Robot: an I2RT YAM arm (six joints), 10 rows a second.
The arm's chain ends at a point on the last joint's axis. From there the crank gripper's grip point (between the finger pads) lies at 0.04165 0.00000 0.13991 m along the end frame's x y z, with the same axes.
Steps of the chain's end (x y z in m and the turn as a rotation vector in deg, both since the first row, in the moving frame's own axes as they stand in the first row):
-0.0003 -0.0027 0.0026 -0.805 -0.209 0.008
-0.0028 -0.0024 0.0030 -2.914 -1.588 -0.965
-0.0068 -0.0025 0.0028 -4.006 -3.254 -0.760
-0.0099 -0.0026 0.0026 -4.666 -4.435 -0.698
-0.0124 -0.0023 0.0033 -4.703 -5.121 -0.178
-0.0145 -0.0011 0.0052 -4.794 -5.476 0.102
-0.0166 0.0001 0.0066 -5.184 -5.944 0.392
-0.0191 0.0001 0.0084 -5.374 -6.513 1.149
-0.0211 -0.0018 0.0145 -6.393 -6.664 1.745
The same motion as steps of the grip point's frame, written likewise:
-0.0008 -0.0007 0.0027 -0.805 -0.209 0.008
-0.0066 0.0041 0.0039 -2.914 -1.588 -0.965
-0.0147 0.0069 0.0046 -4.006 -3.254 -0.760
-0.0208 0.0085 0.0050 -4.666 -4.435 -0.698
-0.0250 0.0092 0.0060 -4.703 -5.121 -0.178
-0.0280 0.0108 0.0080 -4.794 -5.476 0.102
-0.0313 0.0131 0.0096 -5.184 -5.944 0.392
-0.0354 0.0141 0.0116 -5.374 -6.513 1.149
-0.0378 0.0150 0.0174 -6.393 -6.664 1.745

